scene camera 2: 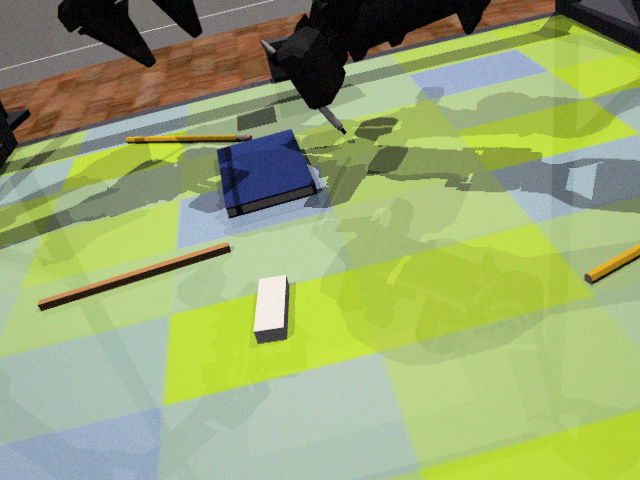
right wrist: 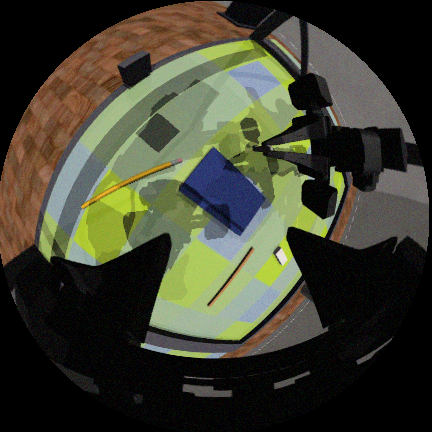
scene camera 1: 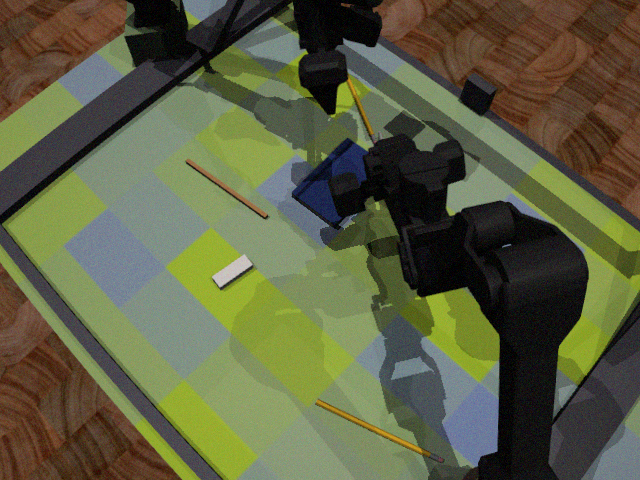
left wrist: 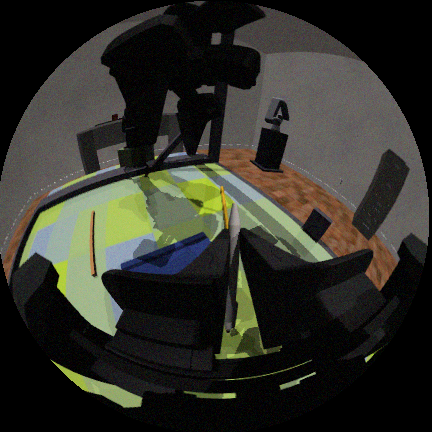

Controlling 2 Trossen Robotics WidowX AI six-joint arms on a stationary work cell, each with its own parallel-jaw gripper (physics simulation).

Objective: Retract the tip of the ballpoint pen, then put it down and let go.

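Frame: origin at the left arm's base, x ahead, y left, z up, level; metres.
Where they show: left gripper, fingertip midpoint: (scene camera 2: 273, 58) (right wrist: 262, 148) (left wrist: 233, 233); right gripper, fingertip midpoint: (scene camera 2: 174, 51) (right wrist: 230, 236) (scene camera 1: 330, 98) (left wrist: 175, 150); right arm's base, link origin: (scene camera 1: 152, 13) (left wrist: 135, 145).
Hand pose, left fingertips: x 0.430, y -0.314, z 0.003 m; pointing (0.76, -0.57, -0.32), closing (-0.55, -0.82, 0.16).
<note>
Things, the pixels of their centre, and the offset from my left fingertips.
- blue book, body centre: (scene camera 2: 263, 169) (left wrist: 174, 273) (scene camera 1: 341, 181) (right wrist: 226, 193) dx +0.041, dy +0.039, dz -0.101 m
- yellow pencil, body centre: (scene camera 2: 186, 138) (right wrist: 125, 181) (scene camera 1: 358, 102) (left wrist: 224, 208) dx +0.126, dy -0.106, dz -0.104 m
- second pencil, body centre: (scene camera 1: 378, 431) dx -0.252, dy +0.304, dz -0.104 m
- brown stick, body centre: (scene camera 2: 135, 276) (scene camera 1: 225, 187) (left wrist: 91, 236) (right wrist: 229, 279) dx +0.176, dy +0.169, dz -0.104 m
- white eraser, body centre: (scene camera 2: 272, 307) (scene camera 1: 232, 272) (right wrist: 280, 255) dx +0.061, dy +0.266, dz -0.101 m
- dark block, body centre: (scene camera 2: 284, 56) (scene camera 1: 478, 93) (right wrist: 134, 67) (left wrist: 317, 223) dx -0.031, dy -0.243, dz -0.076 m
The grey ballpoint pen (scene camera 2: 332, 120) (left wrist: 234, 217) is held in the air beside the blue book. My left gripper (scene camera 2: 313, 98) (left wrist: 233, 233) (right wrist: 262, 148) is shut on the pen's middle. In scene camera 2 the pen slants, with its light pointed end up at the left and its thin, dark-ended end down at the right. In the left wrist view the light cone stands out past the fingertips. Whether the writing tip is out is too small to tell. My right gripper (scene camera 2: 174, 50) (right wrist: 230, 236) is open and empty. It hangs above the table, to the left of the left gripper in scene camera 2.
A blue book (scene camera 1: 320, 191) (scene camera 2: 266, 167) (right wrist: 225, 190) lies below the grippers. A yellow pencil (scene camera 1: 361, 111) (scene camera 2: 180, 138) lies beside it. A second pencil (scene camera 1: 372, 428), a brown stick (scene camera 1: 227, 189) and a white eraser (scene camera 1: 232, 271) lie farther off. A dark block (scene camera 1: 478, 94) is at the table edge.
</note>
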